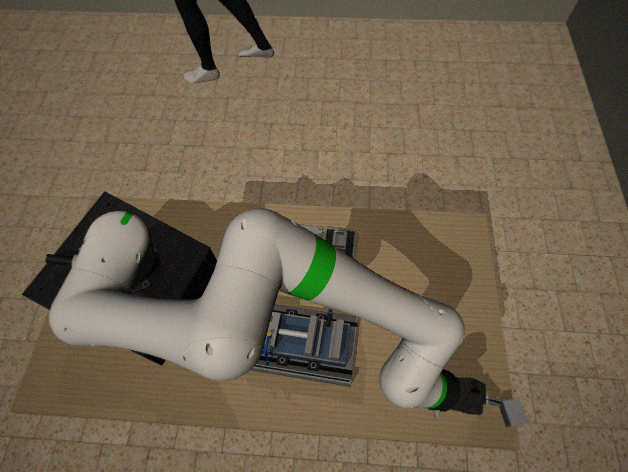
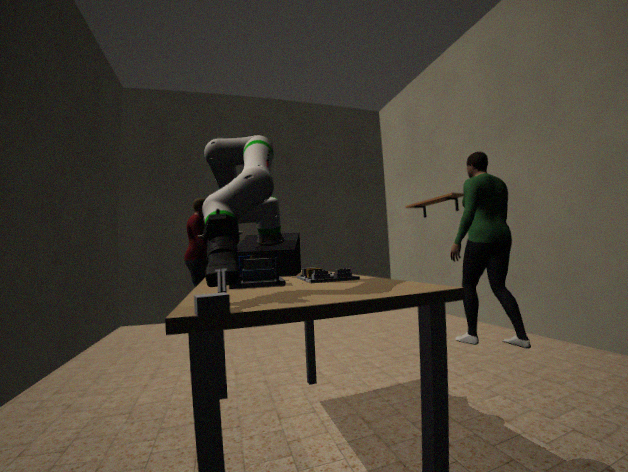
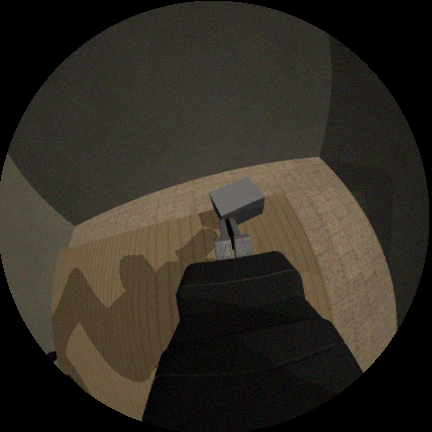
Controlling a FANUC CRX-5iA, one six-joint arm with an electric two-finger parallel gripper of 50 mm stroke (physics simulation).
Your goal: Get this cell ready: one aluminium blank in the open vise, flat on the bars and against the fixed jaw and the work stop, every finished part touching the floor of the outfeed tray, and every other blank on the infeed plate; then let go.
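Frame: origin at the arm's base, x ahead, y left, z up, level; centimetres.
Seen in the pictures: gripper, between the fingertips: (image 1: 496, 402) (image 2: 222, 295) (image 3: 227, 227); arm's base, origin of its link: (image 2: 270, 241).
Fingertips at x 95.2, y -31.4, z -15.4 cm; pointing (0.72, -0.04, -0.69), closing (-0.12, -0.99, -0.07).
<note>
Pixels of each thing's top centre, then the offset from my fingertips to it. "pt": a spot on its surface instead. Level surfaces: height alone.
- grey box-shaped block, centre of its top: (image 3: 235, 193) (image 2: 211, 294) (image 1: 515, 411) dx +3.9, dy -2.3, dz +0.7 cm
- vise, centre of its top: (image 1: 299, 333) (image 2: 256, 258) dx -50.5, dy +15.6, dz +7.0 cm
- outfeed tray, a spot on its surface: (image 1: 351, 238) pt dx -35.3, dy +48.8, dz -2.3 cm
- grey finished part, centre of its top: (image 1: 339, 237) (image 2: 342, 269) dx -39.2, dy +47.2, dz +1.2 cm
- infeed plate, centre of its top: (image 1: 292, 250) dx -54.1, dy +44.5, dz -2.1 cm
- wooden table, height of its surface: dz -2.9 cm
My gripper (image 1: 500, 403) (image 2: 221, 290) (image 3: 227, 227) is shut and empty, low beside a grey box-shaped block (image 1: 513, 412) (image 2: 212, 304) (image 3: 237, 197) at the table's corner. Its fingertips look close to the block, and whether they touch is unclear. I cannot tell whether this block is a blank. The vise (image 1: 336, 339) (image 2: 258, 268), blue with grey jaws, stands near the table's middle; no blank shows in its visible part. Beyond it, the outfeed tray (image 1: 351, 238) holds a grey finished part (image 1: 340, 237). The arm hides most of the infeed plate (image 1: 315, 230) and the tray's rest.
The wooden table (image 1: 228, 406) (image 2: 355, 299) (image 3: 165, 310) ends beside the gripper. The white arm (image 1: 355, 284) (image 2: 248, 182) reaches over the fixtures from its black base (image 1: 177, 248). A person in green (image 2: 487, 213) stands beyond the table; another in red (image 2: 194, 238) is behind the arm.
</note>
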